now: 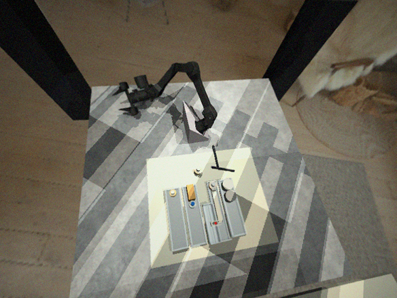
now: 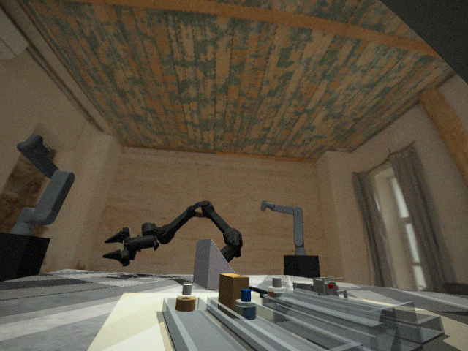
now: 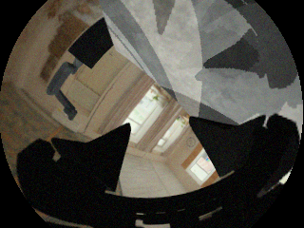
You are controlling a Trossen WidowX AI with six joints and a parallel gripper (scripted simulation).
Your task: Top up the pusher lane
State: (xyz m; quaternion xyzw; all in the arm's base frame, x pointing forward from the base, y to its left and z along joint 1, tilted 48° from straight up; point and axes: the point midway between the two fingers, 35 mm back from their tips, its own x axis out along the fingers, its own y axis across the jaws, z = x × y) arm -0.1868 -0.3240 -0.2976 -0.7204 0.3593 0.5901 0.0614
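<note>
The brown box is 55 cm ahead of my gripper tip, 39 cm to the left of it and 7 cm below it. Round my gripper tip: blue-capped jar (61 cm ahead, 40 cm to the left, 8 cm below); then red mark (71 cm ahead, 50 cm to the left, 4 cm below); then sprung lane (67 cm ahead, 51 cm to the left, 9 cm below).
</note>
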